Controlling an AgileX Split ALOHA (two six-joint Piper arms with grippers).
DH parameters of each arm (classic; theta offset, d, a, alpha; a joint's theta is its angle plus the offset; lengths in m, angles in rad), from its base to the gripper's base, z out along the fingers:
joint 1: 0 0.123 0 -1.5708
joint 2: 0.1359 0 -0.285 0
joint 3: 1.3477 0 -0.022 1.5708
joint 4: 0 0.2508 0 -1.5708
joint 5: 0 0 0.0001 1.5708
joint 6: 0 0.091 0 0
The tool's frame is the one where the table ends.
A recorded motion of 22 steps. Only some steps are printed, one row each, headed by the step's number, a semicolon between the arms.
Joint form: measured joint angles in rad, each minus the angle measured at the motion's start. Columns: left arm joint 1, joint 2, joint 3, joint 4, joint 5, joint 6; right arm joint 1, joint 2, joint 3, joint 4, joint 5, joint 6.
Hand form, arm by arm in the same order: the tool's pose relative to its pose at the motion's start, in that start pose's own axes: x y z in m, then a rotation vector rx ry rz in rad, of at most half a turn. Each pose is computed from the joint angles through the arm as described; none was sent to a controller.
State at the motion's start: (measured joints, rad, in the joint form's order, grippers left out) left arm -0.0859 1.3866 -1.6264 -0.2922 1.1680 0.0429; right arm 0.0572 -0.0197 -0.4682 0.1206 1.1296 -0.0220
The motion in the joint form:
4: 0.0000 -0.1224 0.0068 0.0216 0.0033 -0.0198; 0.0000 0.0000 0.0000 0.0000 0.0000 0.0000
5: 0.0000 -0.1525 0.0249 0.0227 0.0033 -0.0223; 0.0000 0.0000 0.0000 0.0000 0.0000 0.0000
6: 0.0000 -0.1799 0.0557 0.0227 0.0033 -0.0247; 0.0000 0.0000 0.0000 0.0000 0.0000 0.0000
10: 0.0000 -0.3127 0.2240 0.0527 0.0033 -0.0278; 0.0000 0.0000 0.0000 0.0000 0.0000 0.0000
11: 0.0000 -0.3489 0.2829 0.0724 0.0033 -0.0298; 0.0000 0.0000 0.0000 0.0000 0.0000 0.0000
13: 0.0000 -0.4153 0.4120 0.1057 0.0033 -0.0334; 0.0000 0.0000 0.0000 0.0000 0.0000 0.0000
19: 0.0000 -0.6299 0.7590 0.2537 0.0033 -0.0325; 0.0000 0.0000 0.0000 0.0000 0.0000 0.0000
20: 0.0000 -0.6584 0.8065 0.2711 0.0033 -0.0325; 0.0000 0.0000 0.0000 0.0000 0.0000 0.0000
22: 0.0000 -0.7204 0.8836 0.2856 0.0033 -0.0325; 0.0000 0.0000 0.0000 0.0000 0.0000 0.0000
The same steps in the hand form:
4: 0.0113 -0.0105 -0.0475 -0.0109 -0.1075 0.0182; 0.0000 0.0000 0.0000 0.0000 0.0000 0.0000
5: 0.0171 -0.0120 -0.0549 -0.0108 -0.1190 0.0191; 0.0000 0.0000 0.0000 0.0000 0.0000 0.0000
6: 0.0243 -0.0123 -0.0578 -0.0110 -0.1157 0.0159; 0.0000 0.0000 0.0000 0.0000 0.0000 0.0000
10: 0.0635 -0.0088 -0.0651 -0.0417 -0.0811 0.0142; 0.0000 0.0000 0.0000 0.0000 0.0000 0.0000
11: 0.0765 -0.0057 -0.0633 -0.0618 -0.0589 0.0139; 0.0000 0.0000 0.0000 0.0000 0.0000 0.0000
13: 0.1045 0.0017 -0.0545 -0.0970 0.0026 0.0086; 0.0000 0.0000 0.0000 0.0000 0.0000 0.0000
19: 0.1884 0.0253 -0.0381 -0.2379 0.1373 0.0470; 0.0000 0.0000 0.0000 0.0000 0.0000 0.0000
20: 0.2002 0.0285 -0.0350 -0.2540 0.1568 0.0521; 0.0000 0.0000 0.0000 0.0000 0.0000 0.0000
22: 0.2208 0.0321 -0.0324 -0.2673 0.1724 0.0566; 0.0000 0.0000 0.0000 0.0000 0.0000 0.0000

